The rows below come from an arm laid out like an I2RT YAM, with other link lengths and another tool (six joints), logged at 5 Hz.
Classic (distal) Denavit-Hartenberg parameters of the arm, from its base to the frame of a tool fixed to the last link. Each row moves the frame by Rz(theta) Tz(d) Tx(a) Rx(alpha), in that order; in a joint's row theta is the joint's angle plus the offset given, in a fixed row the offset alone. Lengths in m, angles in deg.
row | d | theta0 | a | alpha
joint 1 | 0.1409 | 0 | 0.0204 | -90
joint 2 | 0 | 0 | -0.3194 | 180
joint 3 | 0 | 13.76 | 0.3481 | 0
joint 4 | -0.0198 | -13.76 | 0.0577 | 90
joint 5 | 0.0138 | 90 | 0 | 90
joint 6 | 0.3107 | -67.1 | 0.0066 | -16.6
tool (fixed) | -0.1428 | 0 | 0 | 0
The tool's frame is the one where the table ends.
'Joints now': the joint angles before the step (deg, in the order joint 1, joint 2, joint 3, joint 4, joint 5, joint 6). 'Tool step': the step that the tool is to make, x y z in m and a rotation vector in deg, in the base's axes. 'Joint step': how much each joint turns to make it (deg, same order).
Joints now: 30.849 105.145 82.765 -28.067 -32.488 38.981
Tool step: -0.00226 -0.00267 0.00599 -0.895 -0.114 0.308
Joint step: -0.068 -0.472 0.851 -2.197 0.404 -0.962
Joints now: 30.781 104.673 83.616 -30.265 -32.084 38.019
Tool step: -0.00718 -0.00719 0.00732 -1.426 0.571 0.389
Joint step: -0.232 -1.254 0.501 -3.636 0.360 -1.252
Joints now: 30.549 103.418 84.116 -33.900 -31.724 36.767
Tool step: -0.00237 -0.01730 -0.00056 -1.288 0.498 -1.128
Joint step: -1.273 -1.875 -1.633 -1.700 0.616 -0.737
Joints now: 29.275 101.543 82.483 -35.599 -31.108 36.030
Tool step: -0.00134 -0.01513 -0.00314 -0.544 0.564 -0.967
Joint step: -1.331 -1.494 -1.902 -0.599 -0.038 -0.487
